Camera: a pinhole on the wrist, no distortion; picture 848 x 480 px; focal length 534.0 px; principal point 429.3 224.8 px. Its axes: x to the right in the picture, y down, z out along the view. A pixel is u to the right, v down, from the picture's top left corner.
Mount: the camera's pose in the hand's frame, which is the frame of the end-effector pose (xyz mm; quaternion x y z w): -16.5 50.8 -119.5 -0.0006 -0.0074 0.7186 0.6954
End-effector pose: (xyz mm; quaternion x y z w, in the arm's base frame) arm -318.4 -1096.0 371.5 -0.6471 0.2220 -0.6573 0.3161
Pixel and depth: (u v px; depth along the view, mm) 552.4 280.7 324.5
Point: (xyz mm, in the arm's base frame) -101.5 -1117.3 259.5
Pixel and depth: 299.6 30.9 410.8
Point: -30.3 -1120.3 517.1
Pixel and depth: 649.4 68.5 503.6
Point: 103.3 -1314.9 299.4
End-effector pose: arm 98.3 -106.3 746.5 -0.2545 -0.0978 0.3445 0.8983
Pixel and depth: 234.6 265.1 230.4
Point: 55.2 -108.8 858.9
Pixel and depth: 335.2 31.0 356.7
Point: 103.6 53.6 955.1
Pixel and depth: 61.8 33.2 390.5
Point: 222.2 -52.8 1090.3
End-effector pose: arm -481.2 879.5 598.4 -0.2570 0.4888 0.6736 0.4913
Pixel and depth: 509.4 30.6 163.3
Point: -559.8 933.7 613.3
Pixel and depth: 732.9 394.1 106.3
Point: -562.0 841.4 681.7
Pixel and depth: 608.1 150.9 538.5
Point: -650.8 1273.4 817.4
